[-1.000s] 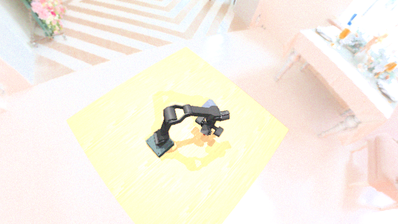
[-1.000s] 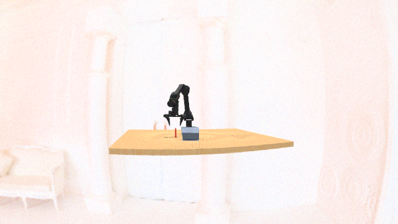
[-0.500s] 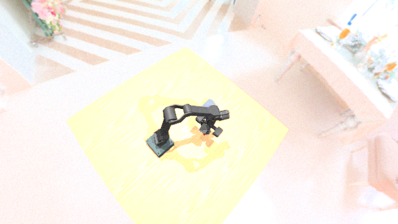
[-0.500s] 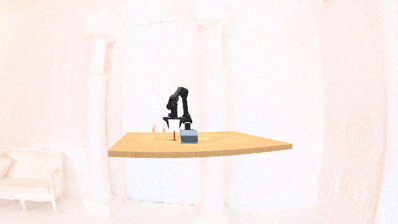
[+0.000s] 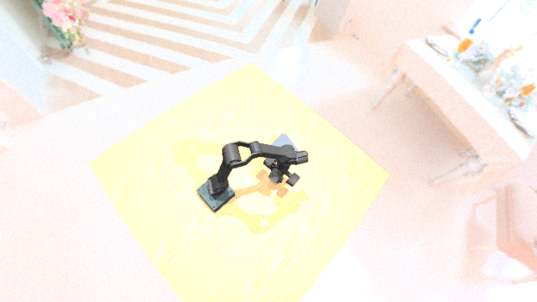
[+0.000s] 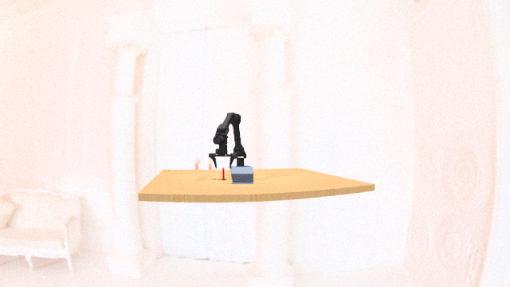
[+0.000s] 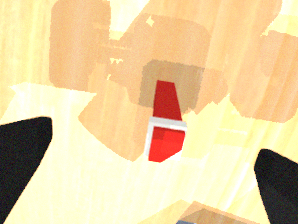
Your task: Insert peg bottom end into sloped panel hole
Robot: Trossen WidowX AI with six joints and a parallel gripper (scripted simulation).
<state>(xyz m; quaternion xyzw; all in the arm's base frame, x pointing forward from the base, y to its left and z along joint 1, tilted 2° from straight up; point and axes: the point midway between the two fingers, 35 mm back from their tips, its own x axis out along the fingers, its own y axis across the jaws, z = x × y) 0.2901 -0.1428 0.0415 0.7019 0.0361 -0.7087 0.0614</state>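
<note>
Now: the peg 2 cm below my gripper tip.
</note>
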